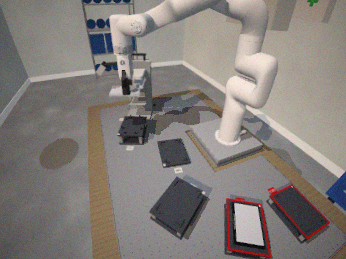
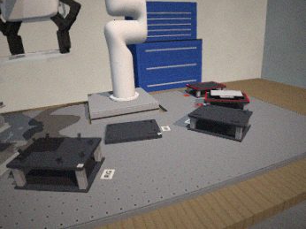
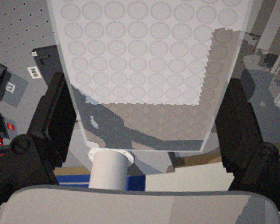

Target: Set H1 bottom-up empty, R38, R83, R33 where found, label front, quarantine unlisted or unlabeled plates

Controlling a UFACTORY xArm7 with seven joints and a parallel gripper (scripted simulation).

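My gripper is now 10 mm short of the white well plate and 10 mm above it. Round my hand: raised regrip nest RG (210 mm below, 10 mm to the right); then plate labelled R83 (180 mm to the right, 60 mm below, 60 mm behind); then RG label (270 mm below, 90 mm to the left, 30 mm ahead).
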